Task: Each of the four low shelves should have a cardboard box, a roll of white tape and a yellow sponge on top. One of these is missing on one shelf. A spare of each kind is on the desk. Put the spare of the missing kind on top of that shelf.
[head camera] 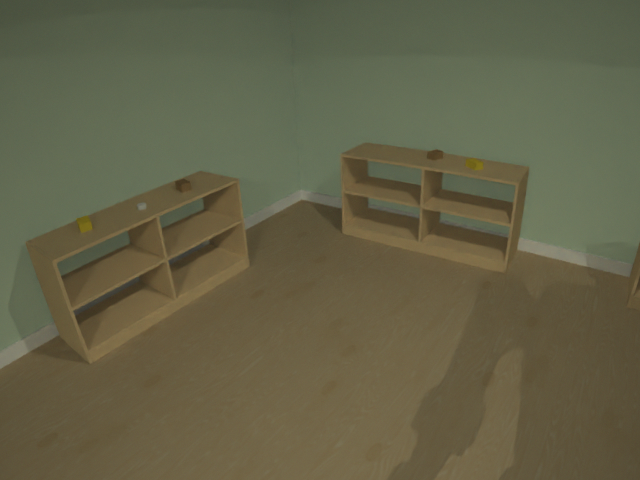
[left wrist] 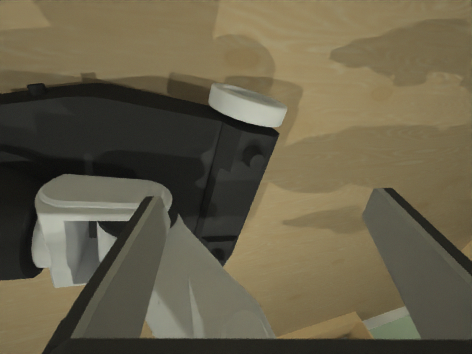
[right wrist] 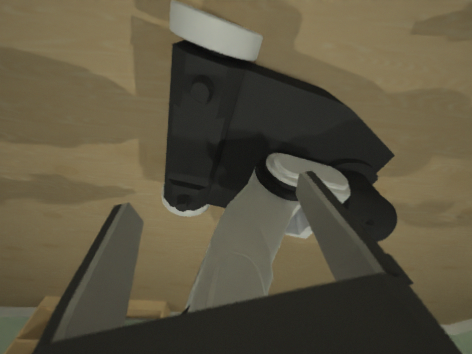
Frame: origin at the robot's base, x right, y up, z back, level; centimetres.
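Where they show: left gripper, between the fingertips: (left wrist: pixel 264 205); right gripper, between the fingertips: (right wrist: pixel 218 197).
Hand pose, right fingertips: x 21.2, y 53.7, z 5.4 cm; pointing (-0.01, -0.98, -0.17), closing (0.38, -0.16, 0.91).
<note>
After its pixels a point has its place.
In the head view, the left low shelf (head camera: pixel 111 212) {x -245.8, y 61.1, z -44.8 cm} bears a yellow sponge (head camera: pixel 84 224) {x -231.3, y 64.8, z -25.8 cm}, a roll of white tape (head camera: pixel 141 206) {x -234.4, y 63.0, z -59.0 cm} and a brown cardboard box (head camera: pixel 183 185) {x -239.9, y 65.2, z -88.3 cm} on its top. The back low shelf (head camera: pixel 390 154) {x -196.0, y 61.1, z -220.2 cm} bears a cardboard box (head camera: pixel 435 155) {x -165.6, y 64.4, z -229.6 cm} and a yellow sponge (head camera: pixel 474 163) {x -136.7, y 65.0, z -230.3 cm} on its top; no white tape shows on it. A sliver of another shelf (head camera: pixel 634 289) {x -27.5, y 12.7, z -242.2 cm} shows at the right edge. The desk and the spares do not show. My left gripper (left wrist: pixel 264 205) {x -29.7, y 55.3, z 16.4 cm} and my right gripper (right wrist: pixel 218 197) {x 21.2, y 53.7, z 5.4 cm} are open and empty, above the floor beside my base.
Green walls meet in a corner behind the two shelves, with a white skirting board (head camera: pixel 568 255) {x -78.2, y 4.9, z -271.4 cm}. Shadows lie on the wooden floor (head camera: pixel 289 361) {x -142.3, y 0.1, z -81.5 cm}. My dark base (left wrist: pixel 150 130) {x -17.8, y 16.9, z 22.4 cm} (right wrist: pixel 280 115) {x 15.7, y 16.9, z 19.2 cm} with white wheels shows in both wrist views, and parts of shelving (left wrist: pixel 320 327) (right wrist: pixel 145 307) show low in them.
</note>
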